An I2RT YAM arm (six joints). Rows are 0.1 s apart.
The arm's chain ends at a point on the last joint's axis. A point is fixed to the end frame.
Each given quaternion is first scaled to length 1.
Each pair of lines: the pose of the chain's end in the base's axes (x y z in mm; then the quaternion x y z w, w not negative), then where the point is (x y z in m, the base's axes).
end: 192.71 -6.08 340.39 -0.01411 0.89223 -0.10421 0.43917
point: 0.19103 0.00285 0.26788
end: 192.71 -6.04 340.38 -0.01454 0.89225 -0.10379 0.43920
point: 0.19102 0.00291 0.26787
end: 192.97 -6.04 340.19 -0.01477 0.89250 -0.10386 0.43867
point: 0.19119 0.00289 0.26768
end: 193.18 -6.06 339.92 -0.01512 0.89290 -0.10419 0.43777
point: 0.19125 0.00281 0.26741
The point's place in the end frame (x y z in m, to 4 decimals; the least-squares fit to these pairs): 0.0566 0.0230 0.0401
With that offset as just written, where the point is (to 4 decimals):
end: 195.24 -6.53 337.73 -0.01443 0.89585 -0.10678 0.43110
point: 0.1923 0.0021 0.2652
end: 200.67 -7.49 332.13 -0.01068 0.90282 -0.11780 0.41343
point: 0.1953 0.0001 0.2596
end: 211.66 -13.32 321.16 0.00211 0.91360 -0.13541 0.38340
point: 0.2022 -0.0068 0.2490
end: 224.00 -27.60 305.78 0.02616 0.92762 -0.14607 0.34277
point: 0.2094 -0.0201 0.2346
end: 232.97 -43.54 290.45 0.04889 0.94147 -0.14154 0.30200
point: 0.2133 -0.0331 0.2209
